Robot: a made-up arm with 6 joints. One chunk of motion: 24 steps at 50 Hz.
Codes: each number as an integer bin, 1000 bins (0 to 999) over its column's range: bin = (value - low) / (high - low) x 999, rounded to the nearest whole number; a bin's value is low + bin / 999 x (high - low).
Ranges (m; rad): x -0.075..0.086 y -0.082..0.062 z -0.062..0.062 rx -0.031..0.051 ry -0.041..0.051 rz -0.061..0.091
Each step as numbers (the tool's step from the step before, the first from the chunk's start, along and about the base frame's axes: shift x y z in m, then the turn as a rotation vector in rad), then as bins.
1 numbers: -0.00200 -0.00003 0.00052 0.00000 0.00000 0.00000
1 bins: 453 569 504 378 445 401
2 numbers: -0.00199 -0.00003 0.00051 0.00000 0.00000 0.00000
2 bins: 453 569 504 378 445 401
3 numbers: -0.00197 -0.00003 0.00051 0.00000 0.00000 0.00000
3 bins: 453 569 504 378 445 401
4 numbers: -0.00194 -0.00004 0.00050 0.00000 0.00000 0.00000
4 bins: 453 569 504 378 445 401
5 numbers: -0.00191 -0.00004 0.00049 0.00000 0.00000 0.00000
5 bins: 454 569 503 378 445 401
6 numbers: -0.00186 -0.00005 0.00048 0.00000 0.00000 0.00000
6 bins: 454 569 503 378 445 401
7 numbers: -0.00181 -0.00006 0.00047 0.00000 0.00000 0.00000
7 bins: 454 568 503 378 445 401
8 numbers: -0.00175 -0.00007 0.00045 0.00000 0.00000 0.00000
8 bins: 455 568 503 378 445 401
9 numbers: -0.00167 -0.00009 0.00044 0.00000 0.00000 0.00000
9 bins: 455 568 503 378 445 401
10 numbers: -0.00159 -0.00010 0.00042 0.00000 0.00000 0.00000
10 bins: 456 568 503 378 445 401
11 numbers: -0.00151 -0.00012 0.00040 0.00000 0.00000 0.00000
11 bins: 456 568 503 378 445 401
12 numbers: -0.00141 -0.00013 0.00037 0.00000 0.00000 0.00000
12 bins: 457 568 502 378 445 401
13 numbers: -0.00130 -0.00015 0.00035 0.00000 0.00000 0.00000
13 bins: 457 568 502 378 445 401
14 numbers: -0.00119 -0.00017 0.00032 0.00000 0.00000 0.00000
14 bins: 458 568 502 378 445 401
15 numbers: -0.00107 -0.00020 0.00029 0.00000 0.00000 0.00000
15 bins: 459 567 502 378 445 401
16 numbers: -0.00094 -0.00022 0.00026 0.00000 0.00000 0.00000
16 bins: 460 567 502 378 445 401
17 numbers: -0.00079 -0.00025 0.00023 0.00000 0.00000 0.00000
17 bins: 460 567 501 378 445 401
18 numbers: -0.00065 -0.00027 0.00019 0.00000 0.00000 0.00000
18 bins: 461 567 501 378 445 401
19 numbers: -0.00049 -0.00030 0.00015 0.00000 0.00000 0.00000
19 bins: 462 567 501 378 445 401
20 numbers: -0.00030 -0.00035 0.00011 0.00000 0.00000 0.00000
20 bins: 464 566 500 378 445 401
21 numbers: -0.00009 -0.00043 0.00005 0.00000 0.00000 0.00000
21 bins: 465 566 500 378 445 401
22 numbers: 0.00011 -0.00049 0.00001 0.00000 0.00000 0.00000
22 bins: 466 565 500 378 445 401
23 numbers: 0.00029 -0.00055 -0.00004 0.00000 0.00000 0.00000
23 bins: 467 565 499 378 445 401
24 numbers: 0.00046 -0.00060 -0.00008 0.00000 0.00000 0.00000
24 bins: 468 565 499 378 445 401
